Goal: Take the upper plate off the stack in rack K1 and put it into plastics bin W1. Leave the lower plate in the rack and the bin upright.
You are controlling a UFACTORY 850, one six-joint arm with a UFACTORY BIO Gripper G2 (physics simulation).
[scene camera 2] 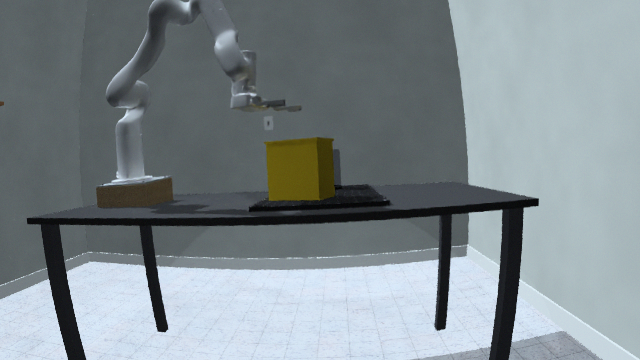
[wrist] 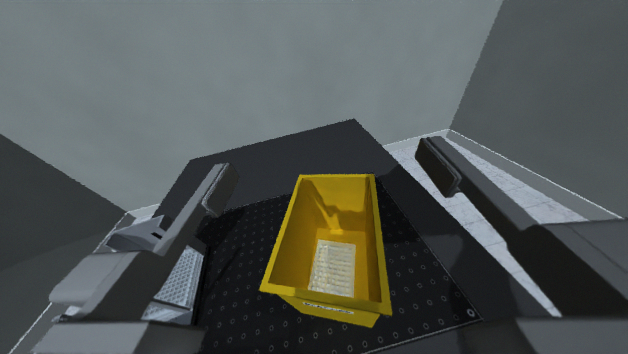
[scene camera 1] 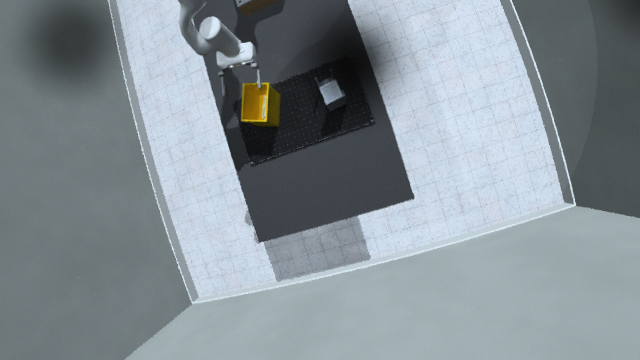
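Note:
My gripper (scene camera 1: 241,90) (scene camera 2: 292,105) (wrist: 329,178) is wide open and empty, its fingers above the height of the bin's rim. The yellow plastics bin W1 (scene camera 1: 274,107) (scene camera 2: 295,170) (wrist: 295,245) stands upright. A pale gridded plate (scene camera 1: 264,106) (wrist: 333,267) is low inside the bin; whether it lies flat or leans is unclear. Grey rack K1 (scene camera 1: 337,104) (scene camera 2: 337,167) (wrist: 135,237) stands apart from the bin and holds a gridded plate (scene camera 1: 331,91) (wrist: 182,277). In the wrist view the left finger covers part of the rack.
Bin and rack stand on a black perforated board (scene camera 1: 300,135) (scene camera 2: 360,195) (wrist: 240,280) on the dark table (scene camera 1: 330,175) (scene camera 2: 450,192) (wrist: 280,155). The bin is near one long table edge. The arm's brown base block (scene camera 1: 260,6) (scene camera 2: 134,194) stands at the other end.

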